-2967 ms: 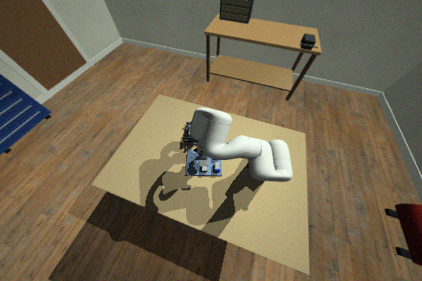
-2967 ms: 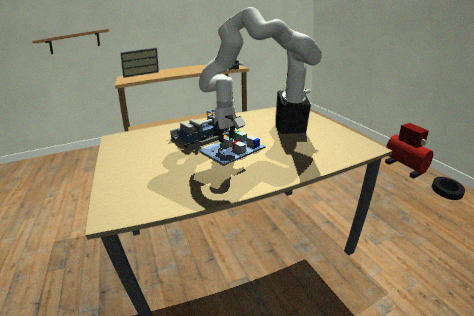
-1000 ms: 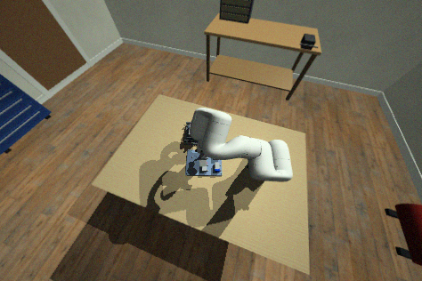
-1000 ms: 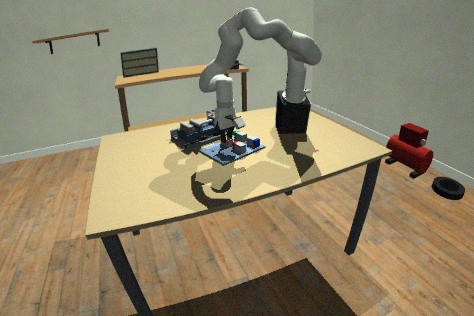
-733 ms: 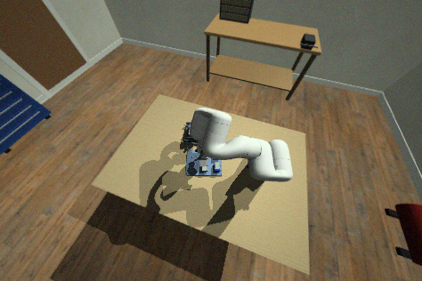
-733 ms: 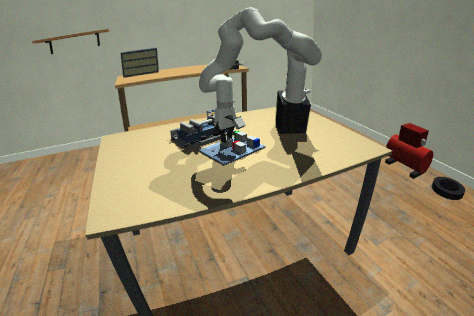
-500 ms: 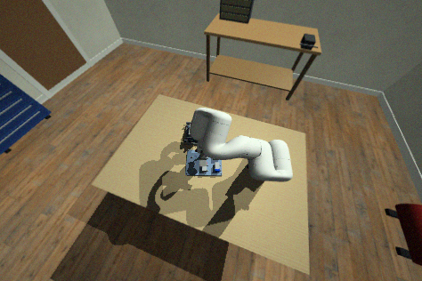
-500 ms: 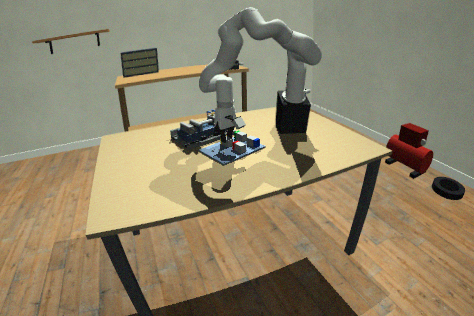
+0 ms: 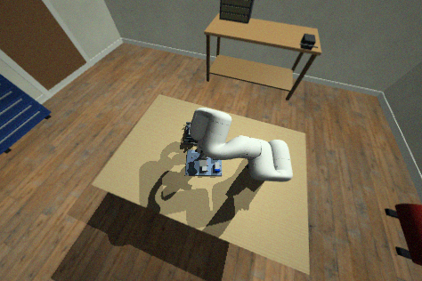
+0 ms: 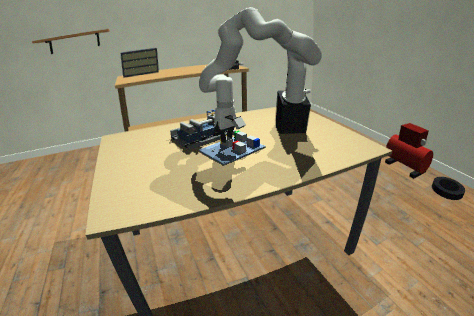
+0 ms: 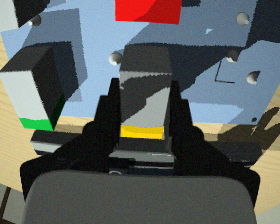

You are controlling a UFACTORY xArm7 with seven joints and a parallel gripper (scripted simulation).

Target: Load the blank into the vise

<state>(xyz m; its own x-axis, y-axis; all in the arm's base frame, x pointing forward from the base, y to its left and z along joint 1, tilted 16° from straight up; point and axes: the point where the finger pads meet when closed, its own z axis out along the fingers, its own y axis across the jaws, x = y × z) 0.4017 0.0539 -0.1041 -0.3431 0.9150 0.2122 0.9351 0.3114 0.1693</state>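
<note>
Now: the yellow-ended blank 2 cm below my hand. From my hand the other things lie so: blue infeed plate (4 cm to the left, 4 cm below, 1 cm behind); then red-ended blank (8 cm to the left, 3 cm behind, 2 cm below); then green-ended blank (8 cm behind, 3 cm to the right, 2 cm below).
</note>
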